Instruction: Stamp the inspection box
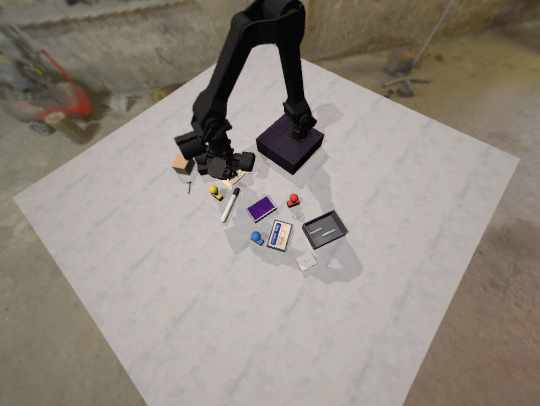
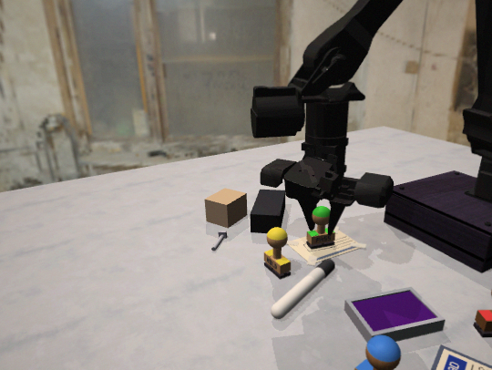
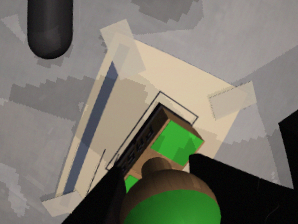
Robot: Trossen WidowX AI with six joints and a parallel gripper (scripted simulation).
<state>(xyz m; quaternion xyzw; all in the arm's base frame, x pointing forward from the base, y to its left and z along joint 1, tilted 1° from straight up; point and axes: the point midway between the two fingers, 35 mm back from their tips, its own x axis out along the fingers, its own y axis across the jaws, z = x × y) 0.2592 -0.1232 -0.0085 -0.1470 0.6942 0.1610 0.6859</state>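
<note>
Now: gripper tip 3 cm above the cream card and 1 cm past it. The rest, counted from my gripper tip: PASS stamp right at my gripper tip; white marker 8 cm ahead, 7 cm to the left, 2 cm below; yellow stamp 9 cm ahead, 1 cm to the left, 1 cm below.
</note>
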